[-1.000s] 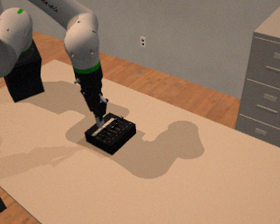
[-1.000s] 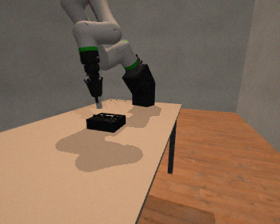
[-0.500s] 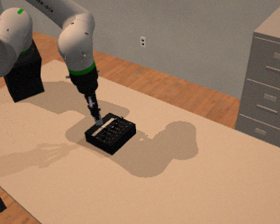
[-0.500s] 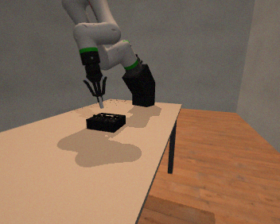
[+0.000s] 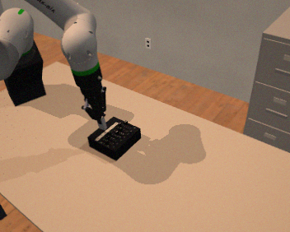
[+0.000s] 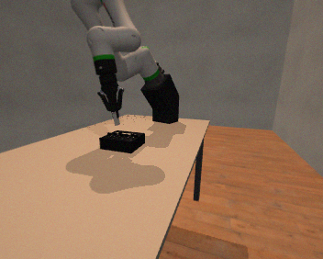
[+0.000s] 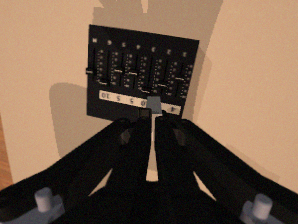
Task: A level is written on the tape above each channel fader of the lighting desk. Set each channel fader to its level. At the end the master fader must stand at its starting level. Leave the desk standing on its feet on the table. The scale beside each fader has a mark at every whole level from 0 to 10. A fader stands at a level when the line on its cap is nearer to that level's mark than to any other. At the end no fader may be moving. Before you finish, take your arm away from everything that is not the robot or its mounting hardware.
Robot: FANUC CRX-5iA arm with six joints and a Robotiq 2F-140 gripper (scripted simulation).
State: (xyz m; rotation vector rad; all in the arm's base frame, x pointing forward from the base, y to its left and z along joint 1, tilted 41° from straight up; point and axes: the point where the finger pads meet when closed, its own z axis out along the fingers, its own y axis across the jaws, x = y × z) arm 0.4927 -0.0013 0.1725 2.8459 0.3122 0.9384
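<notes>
Now: hand 7 cm above the cap 2 and 2 cm short of it. The rest, counted from my hand: cap 4: 7 cm below, 4 cm to the left, 3 cm ahead; channel 1 cap: 7 cm below, 3 cm ahead, 2 cm to the right; cap 3: 7 cm below, 2 cm to the left, 1 cm ahead.
</notes>
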